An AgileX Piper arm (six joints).
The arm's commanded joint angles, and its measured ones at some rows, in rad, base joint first. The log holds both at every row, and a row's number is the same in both.
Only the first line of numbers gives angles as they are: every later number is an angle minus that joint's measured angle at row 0.
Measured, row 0:
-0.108, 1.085, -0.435, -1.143, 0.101, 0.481
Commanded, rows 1 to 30:
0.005, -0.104, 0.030, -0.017, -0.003, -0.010
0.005, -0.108, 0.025, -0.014, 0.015, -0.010
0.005, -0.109, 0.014, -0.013, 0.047, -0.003
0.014, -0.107, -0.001, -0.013, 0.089, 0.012
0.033, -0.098, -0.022, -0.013, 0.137, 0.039
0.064, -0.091, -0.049, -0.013, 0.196, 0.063
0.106, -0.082, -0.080, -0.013, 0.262, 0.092
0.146, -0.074, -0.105, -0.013, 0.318, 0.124
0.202, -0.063, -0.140, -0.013, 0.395, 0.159
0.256, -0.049, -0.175, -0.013, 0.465, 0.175
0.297, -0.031, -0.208, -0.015, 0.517, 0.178
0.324, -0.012, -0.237, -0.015, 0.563, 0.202
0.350, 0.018, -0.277, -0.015, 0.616, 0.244
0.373, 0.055, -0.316, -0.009, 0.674, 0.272
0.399, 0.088, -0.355, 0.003, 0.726, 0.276
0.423, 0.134, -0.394, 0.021, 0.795, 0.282
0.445, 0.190, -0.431, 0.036, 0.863, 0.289
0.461, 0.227, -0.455, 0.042, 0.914, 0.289
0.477, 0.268, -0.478, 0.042, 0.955, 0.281
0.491, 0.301, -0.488, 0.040, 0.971, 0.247
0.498, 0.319, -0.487, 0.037, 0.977, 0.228
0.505, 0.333, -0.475, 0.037, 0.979, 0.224
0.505, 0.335, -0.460, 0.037, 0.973, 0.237
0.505, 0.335, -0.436, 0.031, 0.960, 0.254
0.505, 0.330, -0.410, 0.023, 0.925, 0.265
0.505, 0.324, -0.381, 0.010, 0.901, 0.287
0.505, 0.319, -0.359, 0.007, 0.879, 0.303
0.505, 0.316, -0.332, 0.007, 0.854, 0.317
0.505, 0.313, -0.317, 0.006, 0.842, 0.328
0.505, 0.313, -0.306, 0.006, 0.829, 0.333
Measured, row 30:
0.504, 0.325, -0.367, 0.024, 0.894, 0.286
